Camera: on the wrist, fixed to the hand. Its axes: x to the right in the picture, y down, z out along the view.
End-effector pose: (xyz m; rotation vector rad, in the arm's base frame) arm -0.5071 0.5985 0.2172 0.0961 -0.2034 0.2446
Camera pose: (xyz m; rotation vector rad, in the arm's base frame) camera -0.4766 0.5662 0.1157 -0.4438 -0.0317 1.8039
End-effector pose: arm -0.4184 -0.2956 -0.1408 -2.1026 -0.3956 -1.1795
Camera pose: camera -0.5074 -0.3324 -0.0859 -1.6147 1.4159 -0.4218
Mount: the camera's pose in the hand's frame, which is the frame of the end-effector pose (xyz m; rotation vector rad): 0.0001 -0.0459 -0.1009 -0.3152 0.2418 1.6049
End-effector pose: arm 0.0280 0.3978 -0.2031 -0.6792 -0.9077 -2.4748
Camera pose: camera -0.0265 0.3612 -0.2924 -0.7177 0.2174 -1.1371
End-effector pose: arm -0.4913 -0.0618 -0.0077 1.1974 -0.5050 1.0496
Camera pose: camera -0.4712 0.0312 -0.0645 0.1540 -1.4503 2.2687
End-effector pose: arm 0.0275 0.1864 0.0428 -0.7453 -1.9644 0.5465
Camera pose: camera 0.1037 0.1610 0.1192 -2.4219 -0.8560 0.9475
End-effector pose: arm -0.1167 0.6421 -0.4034 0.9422 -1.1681 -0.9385
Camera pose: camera -0.0218 0.6375 -0.4606 -0.2761 -1.0896 0.3113
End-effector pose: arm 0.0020 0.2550 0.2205 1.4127 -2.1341 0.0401
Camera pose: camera 0.0858 0.2677 0.2920 -0.6602 -2.3118 0.4155
